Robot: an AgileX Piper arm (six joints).
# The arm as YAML. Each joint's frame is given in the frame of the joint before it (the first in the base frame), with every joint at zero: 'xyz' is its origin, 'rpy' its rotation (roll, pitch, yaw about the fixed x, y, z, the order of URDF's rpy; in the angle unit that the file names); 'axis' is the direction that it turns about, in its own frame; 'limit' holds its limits. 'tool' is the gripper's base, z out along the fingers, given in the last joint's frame.
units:
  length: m
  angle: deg
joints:
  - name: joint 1
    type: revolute
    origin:
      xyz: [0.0, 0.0, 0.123]
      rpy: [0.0, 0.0, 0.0]
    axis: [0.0, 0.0, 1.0]
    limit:
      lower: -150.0
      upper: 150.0
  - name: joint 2
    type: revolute
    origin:
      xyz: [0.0, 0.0, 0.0]
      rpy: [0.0, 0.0, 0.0]
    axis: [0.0, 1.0, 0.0]
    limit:
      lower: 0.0
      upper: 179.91
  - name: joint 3
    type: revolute
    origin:
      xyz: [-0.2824, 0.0, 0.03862]
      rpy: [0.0, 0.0, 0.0]
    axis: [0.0, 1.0, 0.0]
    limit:
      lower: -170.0
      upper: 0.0
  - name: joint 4
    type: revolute
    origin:
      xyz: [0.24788, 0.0, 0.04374]
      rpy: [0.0, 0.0, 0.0]
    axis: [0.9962, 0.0, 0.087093]
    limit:
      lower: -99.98
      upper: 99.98
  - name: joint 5
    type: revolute
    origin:
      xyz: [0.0, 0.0, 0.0]
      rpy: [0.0, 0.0, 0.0]
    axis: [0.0, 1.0, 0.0]
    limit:
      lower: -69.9
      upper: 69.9
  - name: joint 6
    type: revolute
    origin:
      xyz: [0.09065, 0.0, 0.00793]
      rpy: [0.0, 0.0, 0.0]
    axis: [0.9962, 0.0, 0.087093]
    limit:
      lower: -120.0
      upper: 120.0
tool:
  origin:
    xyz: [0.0, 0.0, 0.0]
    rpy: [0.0, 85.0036, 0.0]
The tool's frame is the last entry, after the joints.
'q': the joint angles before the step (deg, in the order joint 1, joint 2, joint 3, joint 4, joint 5, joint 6). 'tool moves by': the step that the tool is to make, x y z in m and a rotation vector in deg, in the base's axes. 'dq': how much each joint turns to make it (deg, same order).
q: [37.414, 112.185, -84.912, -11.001, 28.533, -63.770]
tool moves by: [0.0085, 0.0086, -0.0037, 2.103, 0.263, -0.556]
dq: [0.003, 2.408, -2.801, 2.000, -0.695, -0.107]
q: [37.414, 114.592, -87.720, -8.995, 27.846, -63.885]
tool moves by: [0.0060, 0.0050, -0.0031, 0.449, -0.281, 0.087]
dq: [0.002, 1.662, -1.884, 0.340, -0.293, -0.224]
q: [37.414, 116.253, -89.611, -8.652, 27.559, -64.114]
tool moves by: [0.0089, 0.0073, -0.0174, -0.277, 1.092, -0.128]
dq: [-0.002, 3.612, -2.237, 0.461, -0.343, -0.003]
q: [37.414, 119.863, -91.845, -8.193, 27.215, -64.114]
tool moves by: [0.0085, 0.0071, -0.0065, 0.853, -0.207, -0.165]
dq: [-0.003, 2.575, -2.792, 0.573, -0.471, -0.002]
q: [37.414, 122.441, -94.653, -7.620, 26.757, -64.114]
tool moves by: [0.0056, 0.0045, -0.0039, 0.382, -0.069, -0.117]
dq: [-0.003, 1.707, -2.043, 0.289, 0.050, -0.004]
